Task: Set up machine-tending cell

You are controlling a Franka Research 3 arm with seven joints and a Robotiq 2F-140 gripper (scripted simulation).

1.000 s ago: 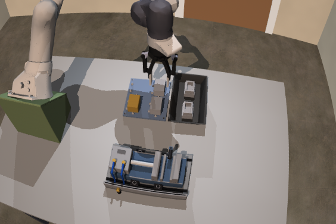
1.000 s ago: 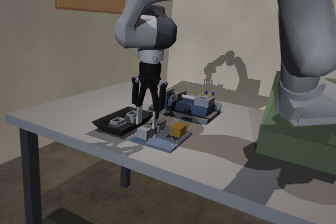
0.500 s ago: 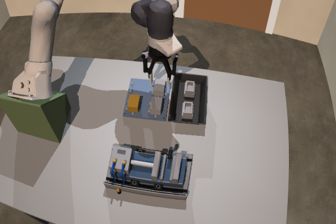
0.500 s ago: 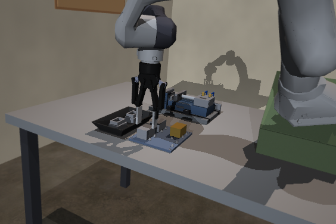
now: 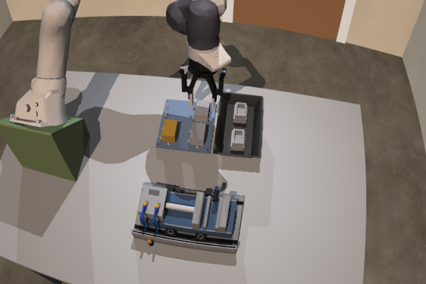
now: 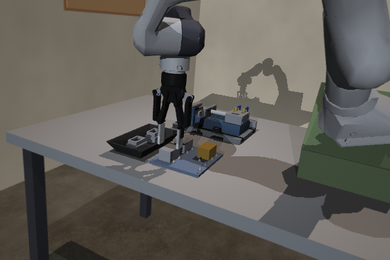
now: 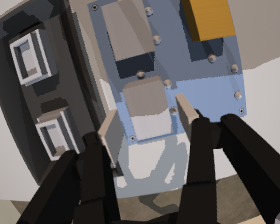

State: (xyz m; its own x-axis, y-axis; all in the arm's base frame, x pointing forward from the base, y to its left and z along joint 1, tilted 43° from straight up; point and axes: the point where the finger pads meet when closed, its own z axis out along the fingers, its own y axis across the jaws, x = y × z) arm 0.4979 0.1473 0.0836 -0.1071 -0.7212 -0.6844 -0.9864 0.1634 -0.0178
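My hand is 9 cm to the left of the aluminium blank, 6 cm above it and 1 cm past it. Round my hand: brass blank 10 cm behind, 8 cm to the right, 6 cm below; then blue vise 37 cm to the right, 4 cm below, 3 cm behind.
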